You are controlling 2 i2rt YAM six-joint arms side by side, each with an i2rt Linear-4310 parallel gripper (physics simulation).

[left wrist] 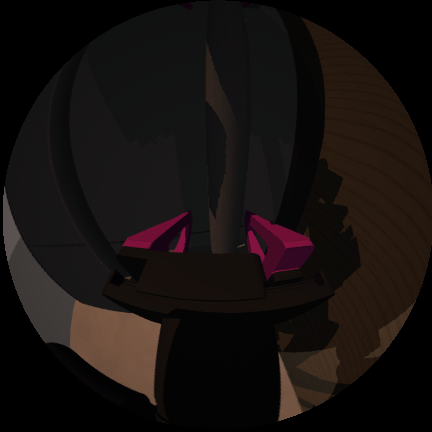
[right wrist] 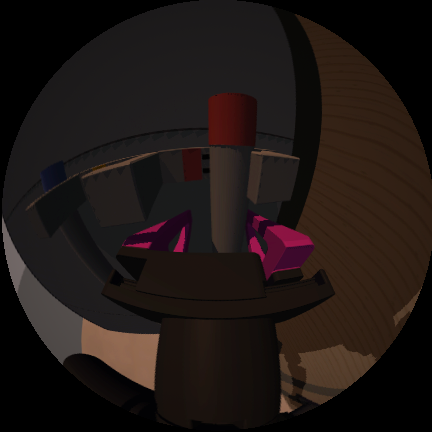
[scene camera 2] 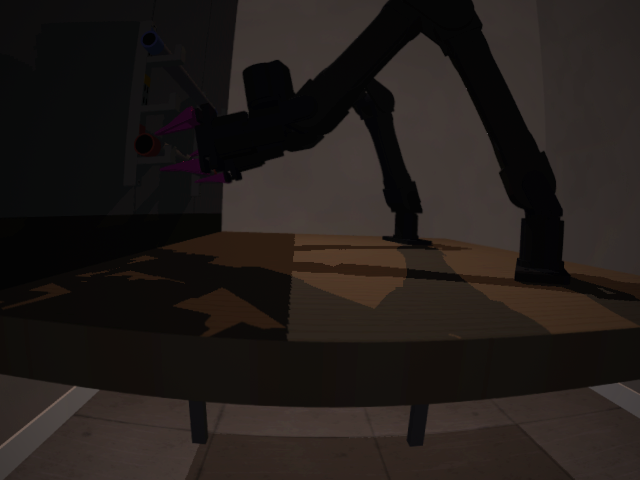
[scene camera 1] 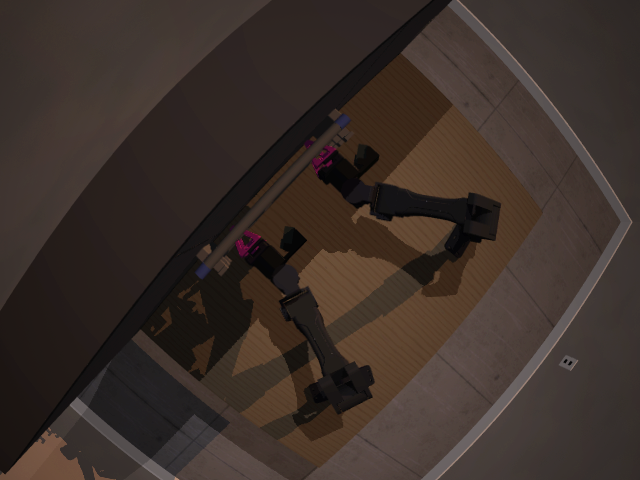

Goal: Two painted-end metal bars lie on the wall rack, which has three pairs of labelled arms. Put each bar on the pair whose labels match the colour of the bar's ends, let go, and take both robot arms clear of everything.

Labels:
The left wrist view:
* my left gripper: 217,215
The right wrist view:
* my right gripper: 217,214
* red-ended bar: 231,116
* dark wall panel: 161,77
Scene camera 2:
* my right gripper: 192,169
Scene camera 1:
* my left gripper: 233,228
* my right gripper: 307,145
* blue-ended bar: 268,197

